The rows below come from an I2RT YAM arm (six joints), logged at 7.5 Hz.
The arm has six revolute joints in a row. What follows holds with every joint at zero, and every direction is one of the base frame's. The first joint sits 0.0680 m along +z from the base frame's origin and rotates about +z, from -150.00 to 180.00 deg. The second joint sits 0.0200 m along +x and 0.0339 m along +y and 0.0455 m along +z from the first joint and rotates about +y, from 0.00 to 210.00 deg. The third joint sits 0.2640 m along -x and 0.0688 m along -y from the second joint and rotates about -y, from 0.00 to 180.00 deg. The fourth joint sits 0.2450 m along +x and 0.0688 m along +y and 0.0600 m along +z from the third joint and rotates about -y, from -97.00 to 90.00 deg. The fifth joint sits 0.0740 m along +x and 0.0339 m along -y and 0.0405 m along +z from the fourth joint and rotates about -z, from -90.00 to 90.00 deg. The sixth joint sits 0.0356 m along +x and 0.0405 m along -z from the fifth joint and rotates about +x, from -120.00 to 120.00 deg. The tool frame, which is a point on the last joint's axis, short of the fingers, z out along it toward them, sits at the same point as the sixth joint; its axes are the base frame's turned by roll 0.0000, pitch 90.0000 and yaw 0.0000 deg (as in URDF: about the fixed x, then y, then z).
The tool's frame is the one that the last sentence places.
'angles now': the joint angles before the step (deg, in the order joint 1, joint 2, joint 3, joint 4, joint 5, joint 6). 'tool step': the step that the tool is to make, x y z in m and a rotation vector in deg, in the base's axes. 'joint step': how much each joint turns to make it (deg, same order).
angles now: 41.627, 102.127, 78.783, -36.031, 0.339, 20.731
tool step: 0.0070, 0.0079, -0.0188, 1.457, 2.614, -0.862
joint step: 0.001, 3.331, 0.035, 2.335, -2.010, 2.165
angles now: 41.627, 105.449, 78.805, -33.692, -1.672, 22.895
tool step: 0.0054, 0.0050, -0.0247, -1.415, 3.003, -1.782
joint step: 0.024, 3.870, -0.021, 0.765, 0.023, 2.035
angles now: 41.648, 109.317, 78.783, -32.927, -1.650, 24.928
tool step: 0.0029, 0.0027, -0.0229, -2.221, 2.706, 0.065
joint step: -0.001, 3.453, 0.007, -0.052, -0.153, -0.002
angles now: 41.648, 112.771, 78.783, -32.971, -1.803, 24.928
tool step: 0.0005, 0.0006, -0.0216, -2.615, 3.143, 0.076
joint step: 0.003, 3.145, 0.006, -0.948, -0.152, -0.020
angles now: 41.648, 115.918, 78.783, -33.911, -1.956, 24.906
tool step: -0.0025, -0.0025, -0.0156, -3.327, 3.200, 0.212
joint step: -0.004, 2.147, 0.007, -2.472, 0.283, -0.311
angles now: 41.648, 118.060, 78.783, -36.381, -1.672, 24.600
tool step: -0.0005, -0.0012, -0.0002, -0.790, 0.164, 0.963
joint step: -0.062, 0.006, 0.038, -0.710, 0.219, -1.111
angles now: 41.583, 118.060, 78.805, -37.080, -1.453, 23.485
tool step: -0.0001, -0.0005, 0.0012, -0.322, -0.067, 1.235
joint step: -0.046, -0.128, 0.126, -0.451, -0.023, -1.313
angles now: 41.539, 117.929, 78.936, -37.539, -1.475, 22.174
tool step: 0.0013, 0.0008, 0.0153, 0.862, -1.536, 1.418
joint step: -0.038, -1.596, 1.173, -1.087, 0.001, -1.503
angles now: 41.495, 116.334, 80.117, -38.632, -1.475, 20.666
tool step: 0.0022, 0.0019, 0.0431, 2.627, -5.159, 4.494
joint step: -0.005, -4.241, 3.402, -2.158, -0.002, -4.727
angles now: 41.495, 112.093, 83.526, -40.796, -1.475, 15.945
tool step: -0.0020, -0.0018, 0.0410, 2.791, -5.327, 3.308
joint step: -0.003, -4.330, 2.582, -1.164, -0.002, -3.610
